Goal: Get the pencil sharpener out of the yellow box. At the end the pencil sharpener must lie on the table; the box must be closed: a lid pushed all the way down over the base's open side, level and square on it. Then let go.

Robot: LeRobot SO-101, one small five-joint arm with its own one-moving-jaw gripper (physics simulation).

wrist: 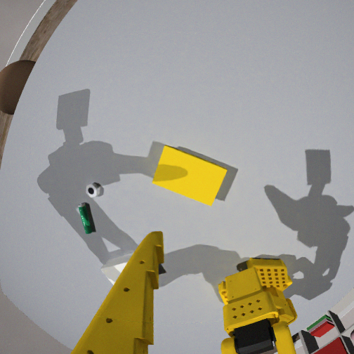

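Note:
The yellow box (190, 175) lies near the middle of the wrist view, with a plain, flat yellow face towards the camera. No opening shows on it, and its inside is hidden. My gripper (157, 240) is fully open: one notched jaw shows at the lower left and the moving jaw is out of the picture. The jaw's tip shows below and left of the box, apart from it. No pencil sharpener can be made out for certain. A pale object with a dark end (116, 266) is partly hidden behind the jaw; I cannot tell what it is.
A hex nut (94, 190) and a green cylinder (86, 218) lie on the grey table (225, 75), left of the box. A yellow robot part with a black motor (255, 300) stands at the lower right. A compartment tray (338, 323) shows in the corner. A brown round object (15, 87) is at the left edge.

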